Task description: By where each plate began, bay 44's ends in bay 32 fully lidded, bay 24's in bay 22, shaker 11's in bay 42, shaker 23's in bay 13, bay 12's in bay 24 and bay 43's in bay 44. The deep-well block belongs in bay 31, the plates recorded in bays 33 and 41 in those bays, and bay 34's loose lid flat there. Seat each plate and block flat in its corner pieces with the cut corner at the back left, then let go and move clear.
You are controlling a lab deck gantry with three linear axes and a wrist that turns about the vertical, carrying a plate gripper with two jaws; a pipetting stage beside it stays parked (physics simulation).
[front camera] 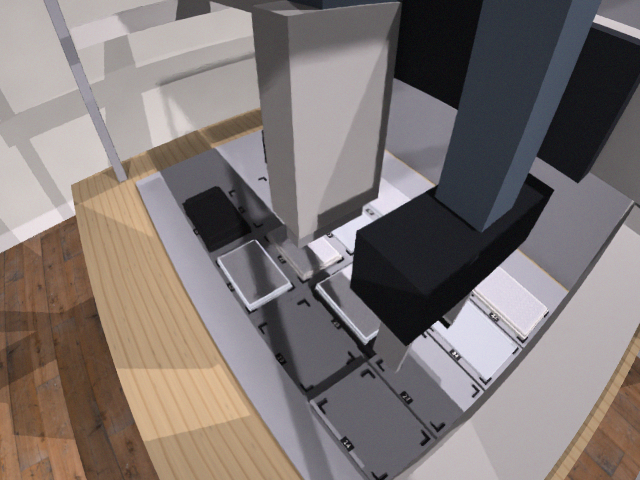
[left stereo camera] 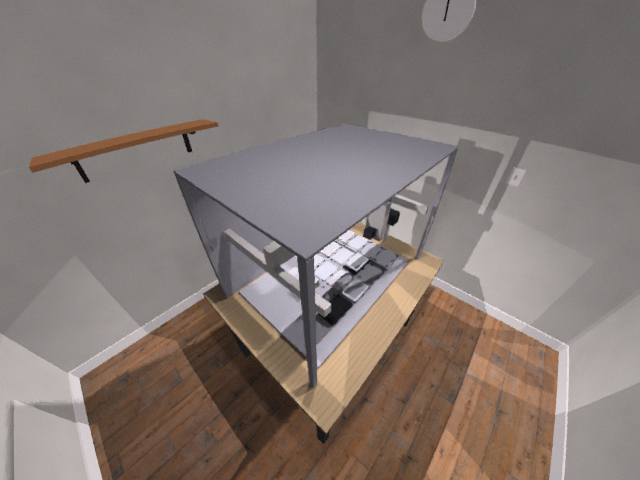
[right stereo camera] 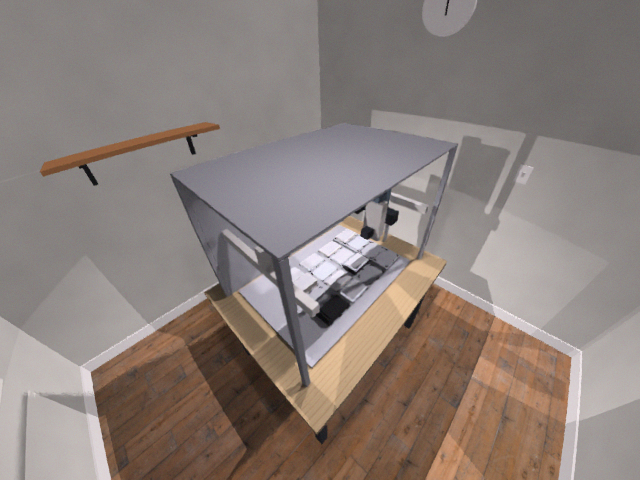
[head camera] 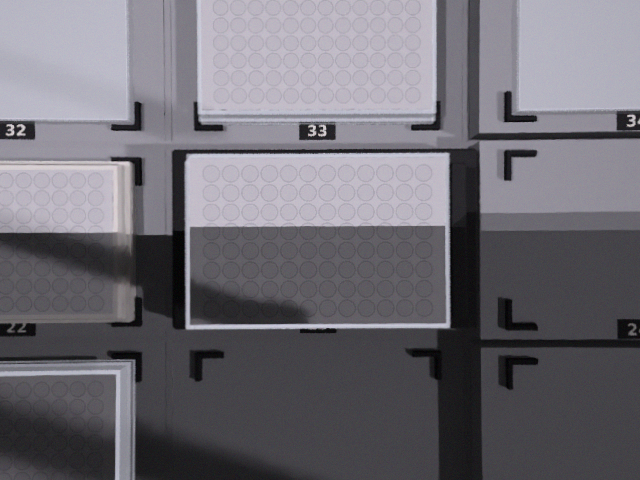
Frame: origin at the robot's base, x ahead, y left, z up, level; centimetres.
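Where they show: robot's base, origin of the base link: [front camera: 187, 213] [left stereo camera: 334, 323] [right stereo camera: 331, 323].
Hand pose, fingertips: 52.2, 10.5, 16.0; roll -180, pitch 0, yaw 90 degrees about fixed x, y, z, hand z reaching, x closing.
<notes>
Each offset is from my fingertips to the top centre of the thing, as dx, dy, dz. "spot": to the spot under its first point.
My gripper [front camera: 423, 348] is high over bay 24 @[spot: +4.3, +4.2, -14.6] [front camera: 431, 384] [head camera: 568, 268], jaws apart with no plate between them. A plate @[-13.0, +4.5, -12.3] [front camera: 343, 304] [head camera: 320, 242] sits on black shaker 23 @[spot: -6.0, +6.1, -12.9] [head camera: 463, 206]. A cream-edged plate @[spot: -26.4, +3.1, -14.6] [head camera: 56, 268] lies in bay 22 and a clear-edged plate @[-29.4, -6.2, -14.6] [front camera: 254, 273] [head camera: 56, 434] in bay 12. A white-edged plate @[-13.0, +15.2, -14.6] [head camera: 317, 62] is in bay 33. The pale lid @[+3.4, +15.2, -13.8] [front camera: 478, 341] [head camera: 578, 56] lies in bay 34, and a plate @[+3.4, +25.9, -13.1] [front camera: 510, 302] in bay 44. Bay 32 holds a pale-topped piece @[-29.4, +15.2, -15.2] [head camera: 56, 56]. The deep-well block @[-45.8, +15.2, -11.8] [right stereo camera: 303, 279] shows beside the gantry arm in the right stereo view.
The parked pipetting stage [front camera: 336, 118] hides much of the back left in the front view. Black shaker 11 @[-46.2, -6.1, -12.9] [front camera: 214, 217] stands at the deck's left end. Bay 13 @[spot: -12.9, -5.3, -16.0] [front camera: 310, 341] [head camera: 315, 413] and bay 14 @[spot: +2.3, -5.2, -14.6] [front camera: 374, 413] show their corner pieces. Thin posts and a canopy @[spot: -49.9, +0.8, +53.1] [left stereo camera: 320, 175] [right stereo camera: 315, 175] surround the deck.
</notes>
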